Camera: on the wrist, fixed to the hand. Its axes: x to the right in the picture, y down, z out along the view.
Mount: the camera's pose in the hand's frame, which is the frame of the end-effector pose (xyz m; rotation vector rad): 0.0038 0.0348 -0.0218 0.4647 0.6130 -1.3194
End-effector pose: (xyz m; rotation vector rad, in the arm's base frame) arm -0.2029 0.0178 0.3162 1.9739 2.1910 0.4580
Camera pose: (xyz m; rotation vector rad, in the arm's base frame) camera -0.1775 0.0218 0.3484 -0.0367 -2.7391 -0.2598
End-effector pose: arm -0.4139 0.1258 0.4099 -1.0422 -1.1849 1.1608
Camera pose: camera -0.3958 0.1340 0.3737 -0.0784 -0.7547 0.0110
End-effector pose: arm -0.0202 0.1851 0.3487 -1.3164 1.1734 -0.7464
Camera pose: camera -0.0463 0.1802 0.3172 -1.3826 0.3313 -2.3301
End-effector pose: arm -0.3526 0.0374 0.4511 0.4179 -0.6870 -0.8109
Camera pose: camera -0.3175 0.0581 0.4574 1.5507 0.0902 -1.6403
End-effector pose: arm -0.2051 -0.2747 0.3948 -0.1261 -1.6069 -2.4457
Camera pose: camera -0.2001 -0.3084 0.4180 -1.4845 1.5309 1.5182
